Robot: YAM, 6 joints.
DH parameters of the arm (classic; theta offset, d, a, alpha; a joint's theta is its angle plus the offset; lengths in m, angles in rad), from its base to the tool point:
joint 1: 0 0.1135 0.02 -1.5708
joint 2: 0 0 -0.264 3.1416
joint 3: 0.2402 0 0.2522 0
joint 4: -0.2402 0 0.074 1.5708
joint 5: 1.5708 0 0 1.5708
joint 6: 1.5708 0.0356 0 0
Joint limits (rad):
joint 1: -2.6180..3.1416
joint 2: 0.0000..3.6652
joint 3: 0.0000..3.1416
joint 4: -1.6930..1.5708
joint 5: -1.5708..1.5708
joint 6: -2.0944..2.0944
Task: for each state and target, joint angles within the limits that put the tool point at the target. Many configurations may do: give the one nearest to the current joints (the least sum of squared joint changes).
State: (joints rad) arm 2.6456 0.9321 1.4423 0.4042 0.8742 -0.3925
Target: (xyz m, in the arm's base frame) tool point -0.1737 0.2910 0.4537
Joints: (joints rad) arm 2.1883 1.4858 1.4296 0.3804 0.8546 -0.3925
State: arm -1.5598 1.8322 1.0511 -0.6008 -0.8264 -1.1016
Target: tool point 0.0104 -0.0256 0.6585
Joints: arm -1.7833 1.0162 2.0633 -0.2142 -0.4525 -1.1016
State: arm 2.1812 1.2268 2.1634 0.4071 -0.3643 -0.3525
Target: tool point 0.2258 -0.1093 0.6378
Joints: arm 2.7357 0.7167 2.1820 0.4628 -0.3220 -0.3525
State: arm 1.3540 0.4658 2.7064 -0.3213 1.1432 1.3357
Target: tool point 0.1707 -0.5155 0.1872
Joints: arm 1.8264 0.0000 2.8763 -0.7087 1.3594 1.3357
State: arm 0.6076 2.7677 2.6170 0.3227 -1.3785 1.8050
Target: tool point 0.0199 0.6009 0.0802
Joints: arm 1.4791 2.9520 2.4479 0.2848 -1.4197 1.8050
